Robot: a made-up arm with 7 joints. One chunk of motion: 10 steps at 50 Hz.
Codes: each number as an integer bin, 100 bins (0 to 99) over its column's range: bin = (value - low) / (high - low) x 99, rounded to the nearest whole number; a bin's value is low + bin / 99 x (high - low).
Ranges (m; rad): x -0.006..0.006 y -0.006..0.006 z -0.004..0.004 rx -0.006..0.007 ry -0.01..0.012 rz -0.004..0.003
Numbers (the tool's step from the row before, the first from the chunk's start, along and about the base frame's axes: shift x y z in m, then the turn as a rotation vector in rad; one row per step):
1: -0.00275 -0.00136 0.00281 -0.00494 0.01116 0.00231
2: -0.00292 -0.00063 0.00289 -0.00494 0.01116 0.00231
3: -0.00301 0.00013 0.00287 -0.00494 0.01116 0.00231
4: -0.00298 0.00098 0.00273 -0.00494 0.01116 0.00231
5: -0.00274 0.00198 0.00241 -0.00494 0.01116 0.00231
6: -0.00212 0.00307 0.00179 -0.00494 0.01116 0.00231
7: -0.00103 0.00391 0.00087 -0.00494 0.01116 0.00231
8: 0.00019 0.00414 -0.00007 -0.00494 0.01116 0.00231
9: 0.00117 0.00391 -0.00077 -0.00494 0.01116 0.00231
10: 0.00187 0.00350 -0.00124 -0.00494 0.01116 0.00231
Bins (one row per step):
1: 27 38 84 8 95 89
2: 25 44 85 8 95 89
3: 25 51 85 8 95 89
4: 25 58 83 8 95 89
5: 27 66 79 8 95 89
6: 32 75 72 8 95 89
7: 41 82 60 8 95 89
8: 51 84 49 8 95 89
9: 59 82 40 8 95 89
10: 65 78 34 8 95 89

